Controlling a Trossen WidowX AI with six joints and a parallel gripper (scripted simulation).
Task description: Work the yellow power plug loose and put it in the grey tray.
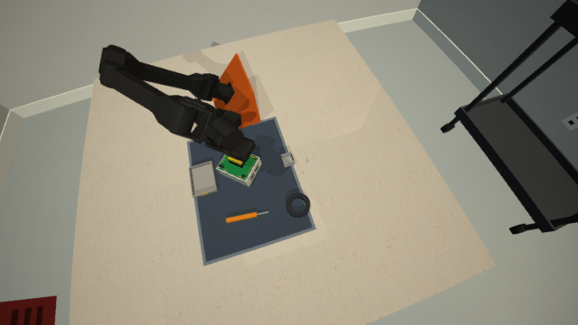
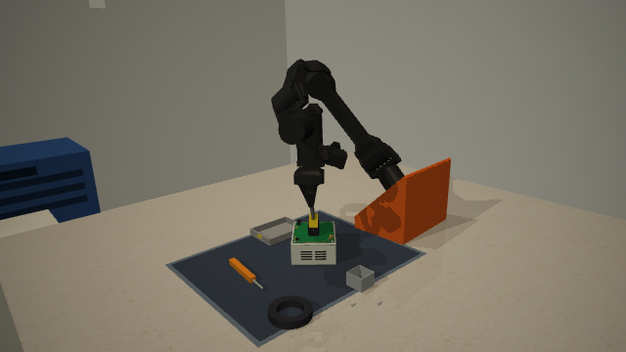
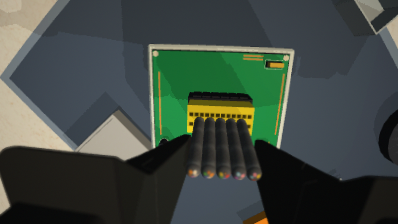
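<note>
My gripper tip is 3 cm above the yellow power plug. Round my gripper tip: dark mat (5 cm ahead, 12 cm below).
</note>
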